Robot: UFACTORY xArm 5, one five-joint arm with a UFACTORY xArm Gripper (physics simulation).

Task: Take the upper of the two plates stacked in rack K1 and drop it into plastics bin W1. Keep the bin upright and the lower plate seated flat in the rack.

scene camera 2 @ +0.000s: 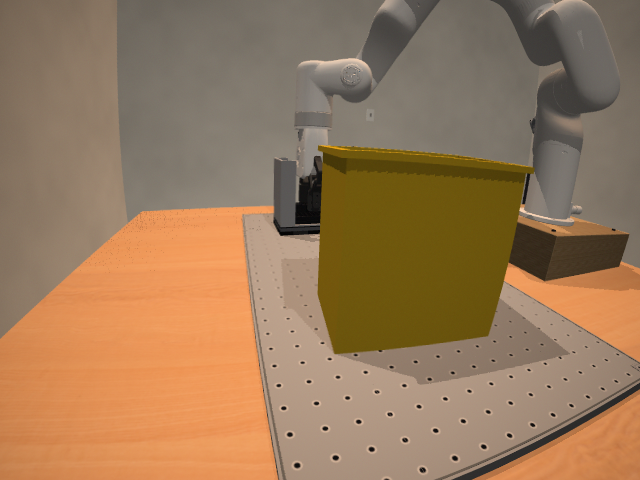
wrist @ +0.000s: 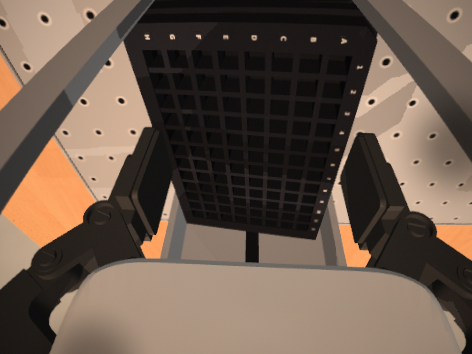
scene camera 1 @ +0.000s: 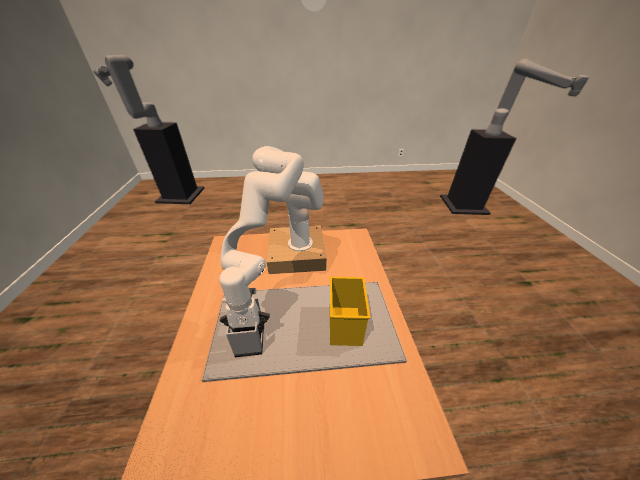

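Where they show: gripper, fingertip midpoint: (scene camera 2: 310, 206) (wrist: 256, 152) (scene camera 1: 249, 330); arm's base, link origin: (scene camera 2: 544, 218) (scene camera 1: 300, 243).
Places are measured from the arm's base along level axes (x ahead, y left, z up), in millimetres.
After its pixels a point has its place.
Note:
My gripper (scene camera 1: 245, 325) @[x 492, y -138, z -19 mm] (scene camera 2: 311, 193) @[x 492, y -138, z -19 mm] (wrist: 256, 152) @[x 492, y -138, z -19 mm] is open, pointing down inside rack K1. Its black fingers stand either side of the plate, with gaps in the wrist view. The upper plate (wrist: 240, 44) @[x 440, y -152, z -14 mm], black with a grid of wells and lettered edge, lies between them; its lower edge in the wrist view slants slightly against the rack wall. Rack K1 (scene camera 1: 245, 342) @[x 560, y -125, z 21 mm] (scene camera 2: 284, 191) @[x 546, y -84, z 20 mm] (wrist: 70, 95) @[x 434, y -184, z 31 mm] has grey corner posts and walls. The lower plate cannot be told apart. Yellow bin W1 (scene camera 1: 347, 331) @[x 506, y 217, z 26 mm] (scene camera 2: 413, 248) @[x 443, y 279, z 36 mm] stands upright; the part of its inside that shows holds no plate.
Rack and bin stand apart on a perforated grey board (scene camera 1: 305, 361) @[x 572, y 75, z -66 mm] (scene camera 2: 361, 439) @[x 501, y 377, z -66 mm] on the wooden table (scene camera 1: 289, 423) @[x 752, y 43, z -79 mm] (scene camera 2: 155, 335) @[x 691, y 233, z -79 mm]. The arm's wooden base block (scene camera 1: 297, 266) @[x 128, y -3, z -38 mm] (scene camera 2: 584, 255) @[x -1, y 121, z -39 mm] is behind the board. Two other arms on black pedestals (scene camera 1: 168, 165) (scene camera 1: 480, 170) stand far back.

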